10 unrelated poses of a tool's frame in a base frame.
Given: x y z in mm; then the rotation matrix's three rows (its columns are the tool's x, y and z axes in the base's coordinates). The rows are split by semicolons.
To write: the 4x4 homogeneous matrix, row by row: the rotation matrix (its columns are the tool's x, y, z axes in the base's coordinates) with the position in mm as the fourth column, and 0 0 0 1 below. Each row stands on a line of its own. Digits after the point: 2 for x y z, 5 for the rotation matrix.
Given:
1: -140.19 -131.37 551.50; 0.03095 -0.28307 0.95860; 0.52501 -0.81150 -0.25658; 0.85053 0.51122 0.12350
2: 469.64 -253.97 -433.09; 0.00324 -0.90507 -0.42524; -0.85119 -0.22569 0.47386; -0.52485 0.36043 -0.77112
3: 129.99 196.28 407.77; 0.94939 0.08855 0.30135; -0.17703 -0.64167 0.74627; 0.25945 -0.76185 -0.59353
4: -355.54 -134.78 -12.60; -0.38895 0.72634 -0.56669; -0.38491 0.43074 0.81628; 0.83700 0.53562 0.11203
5: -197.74 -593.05 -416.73; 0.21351 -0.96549 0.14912; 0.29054 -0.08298 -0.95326; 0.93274 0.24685 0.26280
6: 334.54 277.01 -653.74; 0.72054 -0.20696 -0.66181; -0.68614 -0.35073 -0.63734; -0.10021 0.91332 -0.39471
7: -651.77 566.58 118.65; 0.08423 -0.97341 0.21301; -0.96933 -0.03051 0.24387; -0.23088 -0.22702 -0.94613
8: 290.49 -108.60 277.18; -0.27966 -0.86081 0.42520; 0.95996 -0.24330 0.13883; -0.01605 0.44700 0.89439
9: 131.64 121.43 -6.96; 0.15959 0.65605 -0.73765; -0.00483 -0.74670 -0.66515; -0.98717 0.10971 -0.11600
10: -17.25 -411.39 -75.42; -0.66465 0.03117 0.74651; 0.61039 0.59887 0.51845; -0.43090 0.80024 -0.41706
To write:
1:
0.03095 -0.28307 0.95860 -140.19
0.52501 -0.81150 -0.25658 -131.37
0.85053 0.51122 0.12350 551.50
0 0 0 1

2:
0.00324 -0.90507 -0.42524 469.64
-0.85119 -0.22569 0.47386 -253.97
-0.52485 0.36043 -0.77112 -433.09
0 0 0 1

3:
0.94939 0.08855 0.30135 129.99
-0.17703 -0.64167 0.74627 196.28
0.25945 -0.76185 -0.59353 407.77
0 0 0 1

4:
-0.38895 0.72634 -0.56669 -355.54
-0.38491 0.43074 0.81628 -134.78
0.83700 0.53562 0.11203 -12.60
0 0 0 1

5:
0.21351 -0.96549 0.14912 -197.74
0.29054 -0.08298 -0.95326 -593.05
0.93274 0.24685 0.26280 -416.73
0 0 0 1

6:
0.72054 -0.20696 -0.66181 334.54
-0.68614 -0.35073 -0.63734 277.01
-0.10021 0.91332 -0.39471 -653.74
0 0 0 1

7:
0.08423 -0.97341 0.21301 -651.77
-0.96933 -0.03051 0.24387 566.58
-0.23088 -0.22702 -0.94613 118.65
0 0 0 1

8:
-0.27966 -0.86081 0.42520 290.49
0.95996 -0.24330 0.13883 -108.60
-0.01605 0.44700 0.89439 277.18
0 0 0 1

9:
0.15959 0.65605 -0.73765 131.64
-0.00483 -0.74670 -0.66515 121.43
-0.98717 0.10971 -0.11600 -6.96
0 0 0 1

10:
-0.66465 0.03117 0.74651 -17.25
0.61039 0.59887 0.51845 -411.39
-0.43090 0.80024 -0.41706 -75.42
0 0 0 1

